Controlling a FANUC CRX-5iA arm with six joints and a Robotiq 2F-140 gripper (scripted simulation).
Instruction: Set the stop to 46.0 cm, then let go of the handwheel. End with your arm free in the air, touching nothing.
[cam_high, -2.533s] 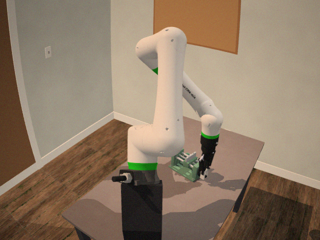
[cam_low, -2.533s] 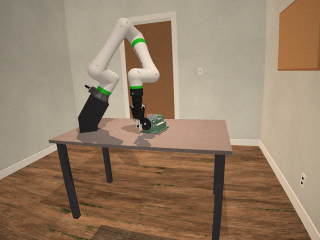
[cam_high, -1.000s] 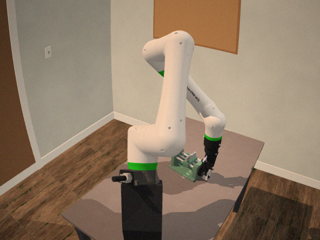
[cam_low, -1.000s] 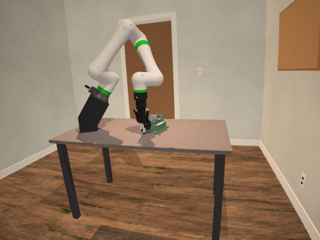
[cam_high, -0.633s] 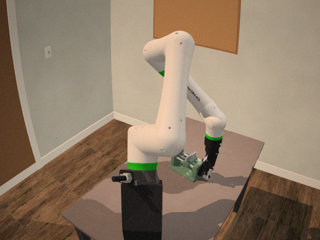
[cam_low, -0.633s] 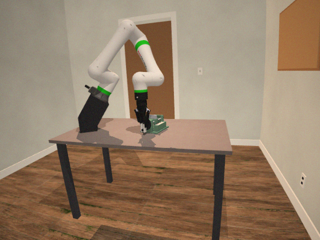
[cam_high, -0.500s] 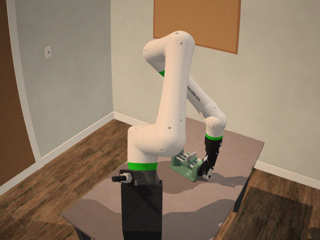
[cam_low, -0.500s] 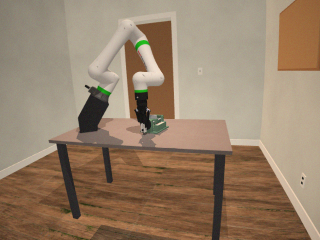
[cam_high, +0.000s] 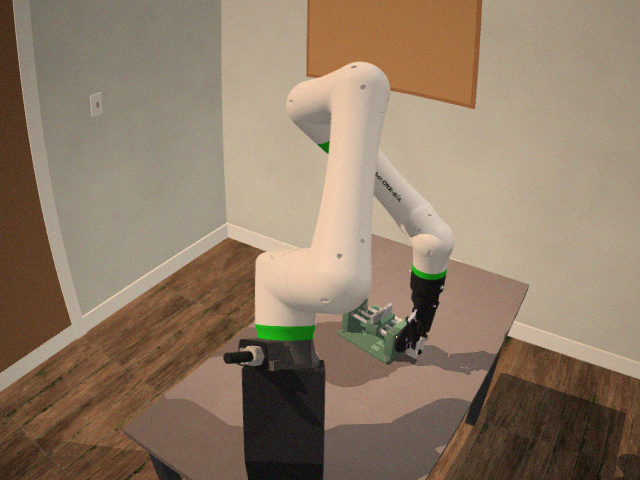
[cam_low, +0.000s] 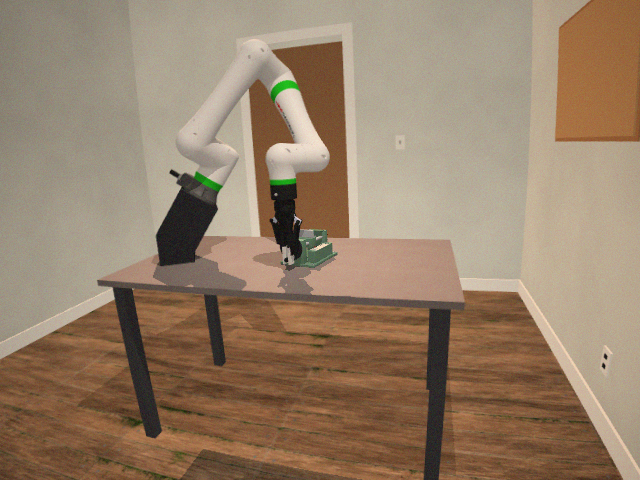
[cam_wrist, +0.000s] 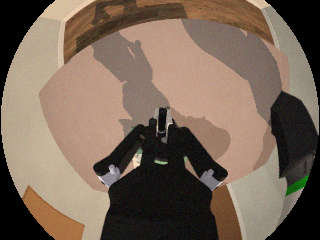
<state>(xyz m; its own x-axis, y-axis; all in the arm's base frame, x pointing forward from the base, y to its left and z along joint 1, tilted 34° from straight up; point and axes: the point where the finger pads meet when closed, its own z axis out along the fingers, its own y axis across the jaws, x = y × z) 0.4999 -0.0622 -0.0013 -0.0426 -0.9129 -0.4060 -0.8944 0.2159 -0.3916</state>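
Now: the black handwheel 2 cm to the left of my hand and 1 cm below it. Round my hand: green stop fixture: 1 cm ahead, 13 cm to the left, 3 cm above.
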